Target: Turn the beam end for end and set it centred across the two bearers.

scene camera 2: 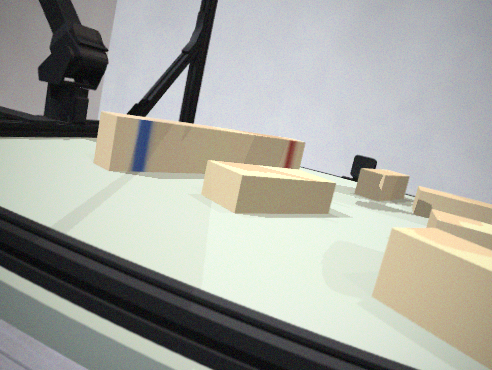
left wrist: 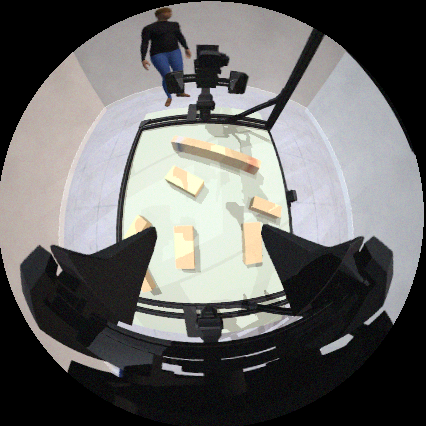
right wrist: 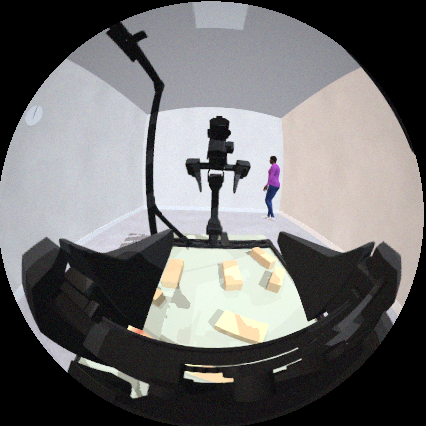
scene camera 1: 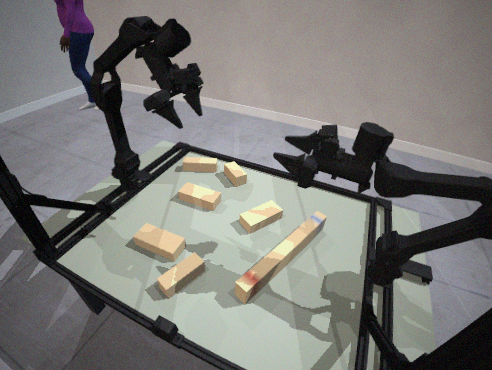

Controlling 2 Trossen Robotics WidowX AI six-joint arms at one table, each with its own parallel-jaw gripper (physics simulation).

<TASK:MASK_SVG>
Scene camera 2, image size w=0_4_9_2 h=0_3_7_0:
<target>wooden beam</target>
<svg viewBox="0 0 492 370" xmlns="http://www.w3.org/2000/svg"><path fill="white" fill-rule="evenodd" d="M94 164L108 171L205 174L207 161L211 160L299 170L306 142L265 134L101 111Z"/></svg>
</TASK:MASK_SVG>
